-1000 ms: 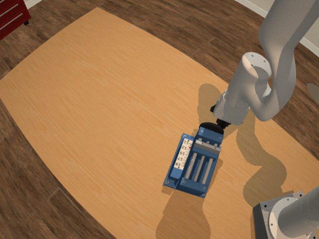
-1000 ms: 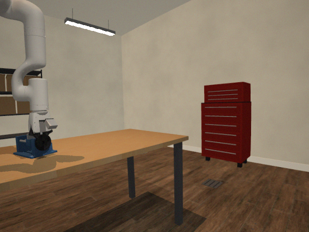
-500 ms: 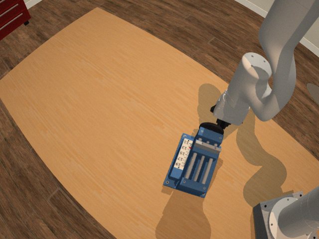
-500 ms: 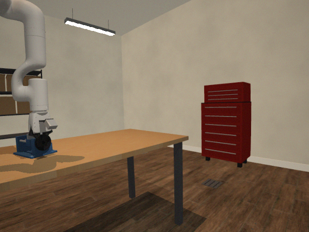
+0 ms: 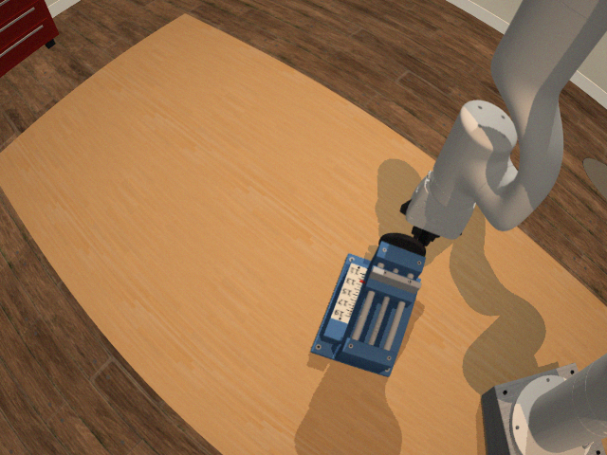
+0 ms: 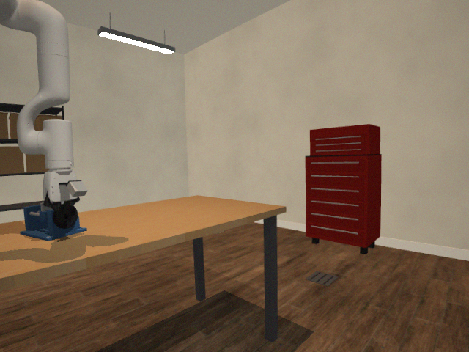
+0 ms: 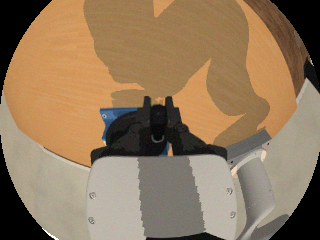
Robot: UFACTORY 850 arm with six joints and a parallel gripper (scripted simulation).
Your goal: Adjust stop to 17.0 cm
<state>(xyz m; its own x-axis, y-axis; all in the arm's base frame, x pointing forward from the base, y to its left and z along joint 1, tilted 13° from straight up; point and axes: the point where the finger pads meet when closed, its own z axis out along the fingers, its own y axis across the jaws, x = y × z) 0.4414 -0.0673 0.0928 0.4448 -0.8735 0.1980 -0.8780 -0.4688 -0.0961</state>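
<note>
Now: the black handwheel 20 mm to the left of my hand. From my hand the other things lie so: grey stop bar 20 mm behind, 120 mm to the left, 10 mm above.
</note>
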